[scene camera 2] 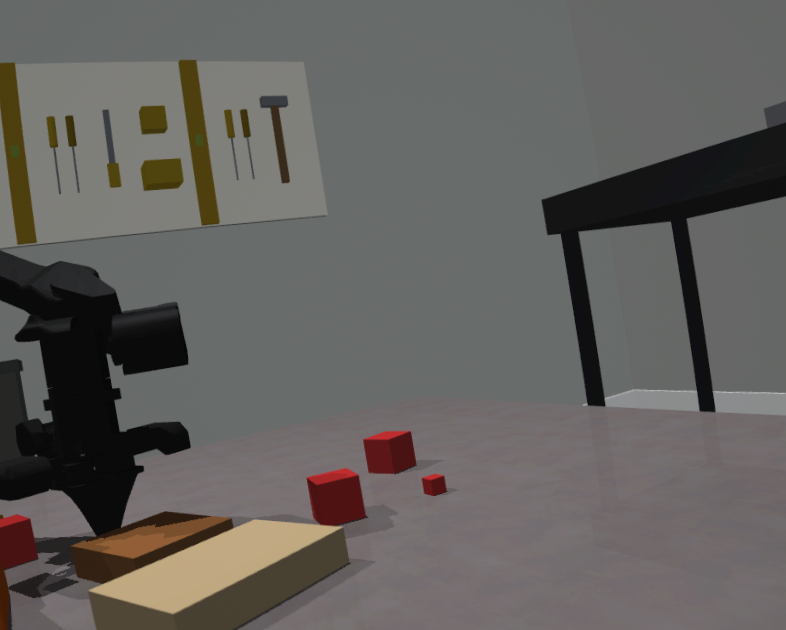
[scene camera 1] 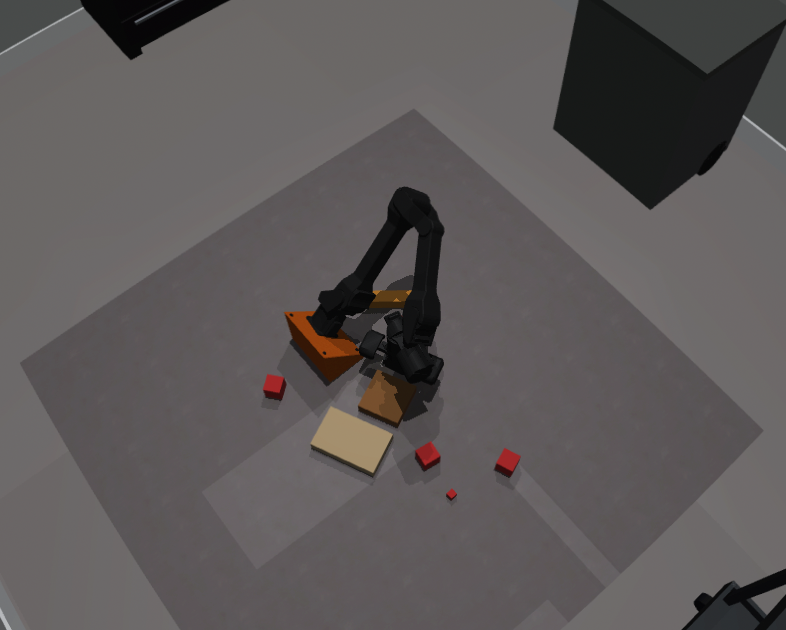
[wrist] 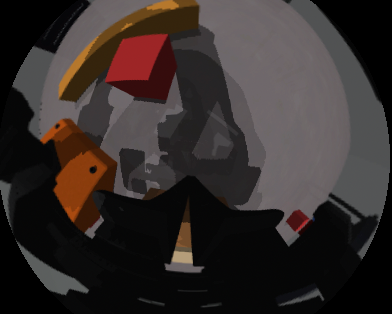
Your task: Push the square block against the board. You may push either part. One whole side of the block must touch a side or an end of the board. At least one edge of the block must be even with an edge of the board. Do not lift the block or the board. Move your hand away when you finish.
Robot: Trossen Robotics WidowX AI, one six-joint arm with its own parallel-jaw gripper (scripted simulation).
Labels:
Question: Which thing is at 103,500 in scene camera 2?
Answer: The gripper.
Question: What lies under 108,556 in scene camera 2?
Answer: A brown square block.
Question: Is the gripper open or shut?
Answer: Shut.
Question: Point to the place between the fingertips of the gripper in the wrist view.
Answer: At 190,179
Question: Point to a red cube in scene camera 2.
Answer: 389,452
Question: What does the gripper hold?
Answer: Nothing.

